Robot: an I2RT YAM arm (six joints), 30 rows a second.
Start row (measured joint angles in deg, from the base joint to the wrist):
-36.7 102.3 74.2 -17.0 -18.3 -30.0
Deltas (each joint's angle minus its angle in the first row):
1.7 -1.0 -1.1 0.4 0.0 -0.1
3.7 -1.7 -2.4 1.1 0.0 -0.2
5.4 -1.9 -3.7 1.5 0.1 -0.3
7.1 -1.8 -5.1 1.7 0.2 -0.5
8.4 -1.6 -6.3 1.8 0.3 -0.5
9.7 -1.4 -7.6 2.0 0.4 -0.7
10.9 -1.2 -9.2 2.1 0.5 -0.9
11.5 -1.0 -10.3 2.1 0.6 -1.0
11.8 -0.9 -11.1 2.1 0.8 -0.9
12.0 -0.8 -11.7 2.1 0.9 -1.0
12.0 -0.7 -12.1 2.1 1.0 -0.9
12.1 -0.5 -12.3 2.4 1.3 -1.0
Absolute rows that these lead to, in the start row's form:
-35.0 101.3 73.1 -16.6 -18.3 -30.1
-33.0 100.6 71.8 -15.9 -18.3 -30.2
-31.3 100.4 70.5 -15.5 -18.2 -30.3
-29.6 100.5 69.1 -15.3 -18.1 -30.5
-28.3 100.7 67.9 -15.2 -18.0 -30.5
-27.0 100.9 66.6 -15.0 -17.9 -30.7
-25.8 101.1 65.0 -14.9 -17.8 -30.9
-25.2 101.3 63.9 -14.9 -17.7 -31.0
-24.9 101.4 63.1 -14.9 -17.5 -30.9
-24.7 101.5 62.5 -14.9 -17.4 -31.0
-24.7 101.6 62.1 -14.9 -17.3 -30.9
-24.6 101.8 61.9 -14.6 -17.0 -31.0

